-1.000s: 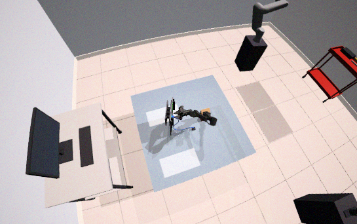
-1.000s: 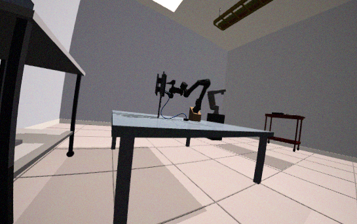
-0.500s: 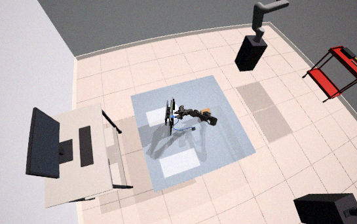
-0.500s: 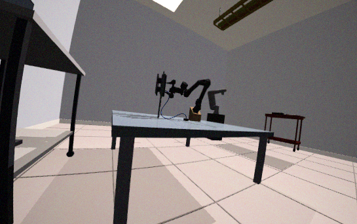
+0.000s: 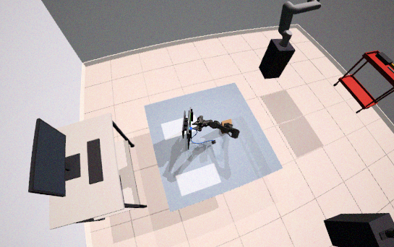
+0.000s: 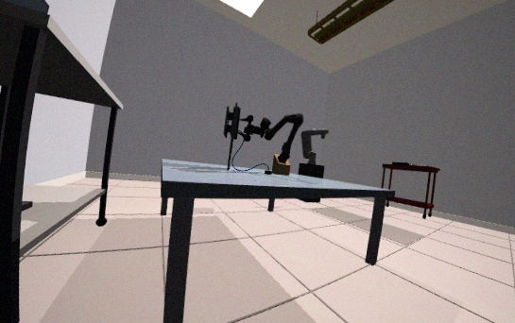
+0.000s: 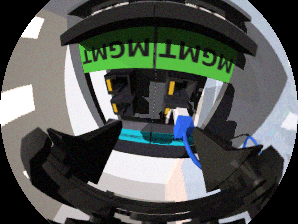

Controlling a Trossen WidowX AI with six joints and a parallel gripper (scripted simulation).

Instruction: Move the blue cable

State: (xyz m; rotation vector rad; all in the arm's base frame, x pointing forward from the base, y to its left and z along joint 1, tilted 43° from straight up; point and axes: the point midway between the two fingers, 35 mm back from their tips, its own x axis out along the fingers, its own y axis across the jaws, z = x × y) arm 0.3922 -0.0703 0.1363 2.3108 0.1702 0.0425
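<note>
The blue plug lies 4 cm ahead of my gripper tip and 3 cm below it.
</note>
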